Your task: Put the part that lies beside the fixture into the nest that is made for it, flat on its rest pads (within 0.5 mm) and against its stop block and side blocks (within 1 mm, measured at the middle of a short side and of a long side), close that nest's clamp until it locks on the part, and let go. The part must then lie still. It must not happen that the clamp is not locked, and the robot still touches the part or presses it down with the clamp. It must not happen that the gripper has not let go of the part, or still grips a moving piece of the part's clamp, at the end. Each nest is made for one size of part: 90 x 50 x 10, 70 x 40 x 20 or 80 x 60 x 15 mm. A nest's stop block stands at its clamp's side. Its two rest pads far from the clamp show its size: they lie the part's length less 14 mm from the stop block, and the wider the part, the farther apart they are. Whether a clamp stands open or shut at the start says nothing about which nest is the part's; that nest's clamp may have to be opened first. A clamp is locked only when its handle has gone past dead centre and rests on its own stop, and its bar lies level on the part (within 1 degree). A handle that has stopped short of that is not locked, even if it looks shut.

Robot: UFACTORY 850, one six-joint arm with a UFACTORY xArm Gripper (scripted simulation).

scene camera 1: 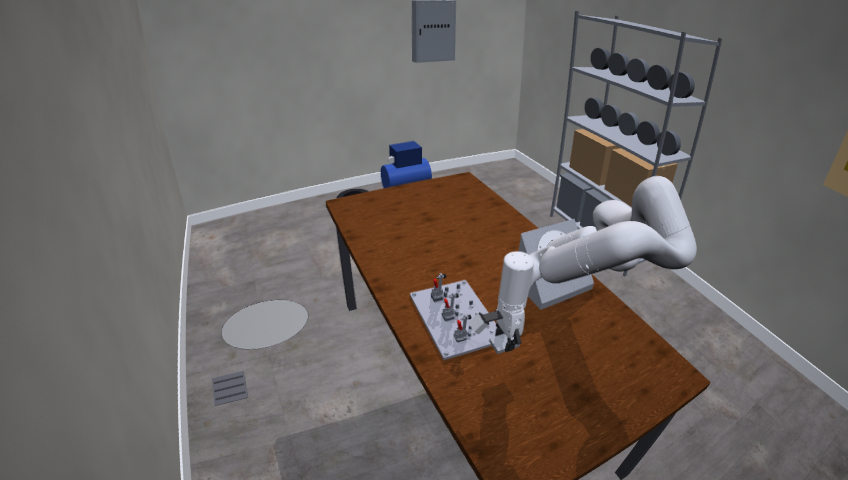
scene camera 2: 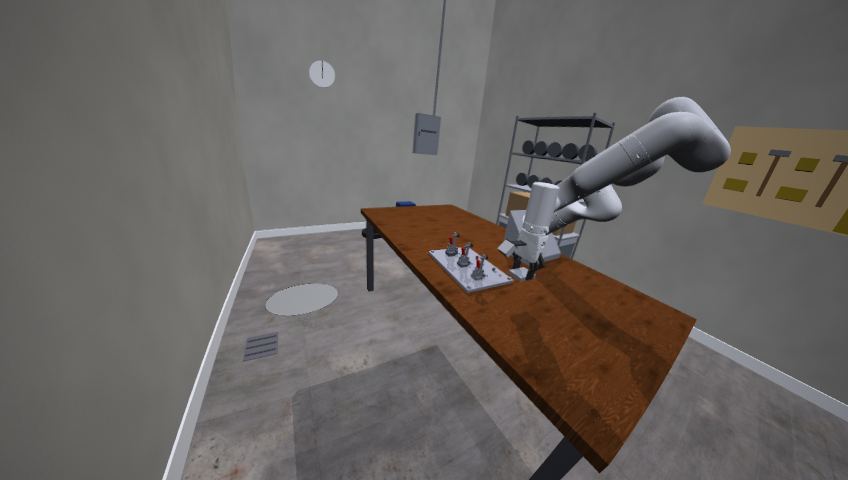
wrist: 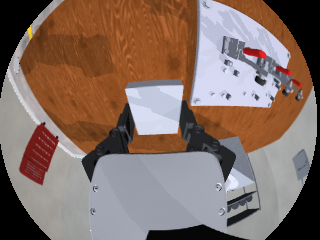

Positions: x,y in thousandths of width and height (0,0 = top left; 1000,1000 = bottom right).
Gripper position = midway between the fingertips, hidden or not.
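Observation:
Wrist view: a part (wrist: 486,440), the gripper (wrist: 489,456). Scene camera 1: a grey fixture plate (scene camera 1: 521,691), the gripper (scene camera 1: 595,716). Scene camera 2: the gripper (scene camera 2: 615,572), the plate (scene camera 2: 545,574).

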